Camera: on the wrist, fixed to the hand. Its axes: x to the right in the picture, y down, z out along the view.
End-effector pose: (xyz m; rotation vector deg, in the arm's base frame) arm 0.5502 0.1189 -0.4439 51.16 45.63 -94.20
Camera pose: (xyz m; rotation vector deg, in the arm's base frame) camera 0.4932 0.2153 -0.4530 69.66 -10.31 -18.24
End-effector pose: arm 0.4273 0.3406 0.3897 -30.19 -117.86 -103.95
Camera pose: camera 0.4155 0.2539 0.3191 -80.08 -59.56 -34.63
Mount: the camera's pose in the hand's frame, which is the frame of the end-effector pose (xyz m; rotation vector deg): -0.0284 -0.0765 -0.0773 13.41 2.87 88.48
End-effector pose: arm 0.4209 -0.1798 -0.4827 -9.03 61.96 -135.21
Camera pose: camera 0.3884 -0.0724 -0.4755 35.13 29.41 -58.90
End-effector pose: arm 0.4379 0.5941 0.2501 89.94 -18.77 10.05
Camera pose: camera 0.4423 0.6737 0.1709 68.92 -83.82 83.75
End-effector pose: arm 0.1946 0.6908 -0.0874 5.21 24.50 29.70
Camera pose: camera 0.1753 0.6086 -0.1616 37.88 23.17 113.86
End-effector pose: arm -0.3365 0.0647 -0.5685 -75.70 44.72 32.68
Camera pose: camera -0.3100 -0.0229 -0.5033 -16.20 103.20 89.42
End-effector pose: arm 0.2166 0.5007 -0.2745 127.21 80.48 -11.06
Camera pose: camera 0.1254 0.5412 -0.2228 160.91 -33.82 14.69
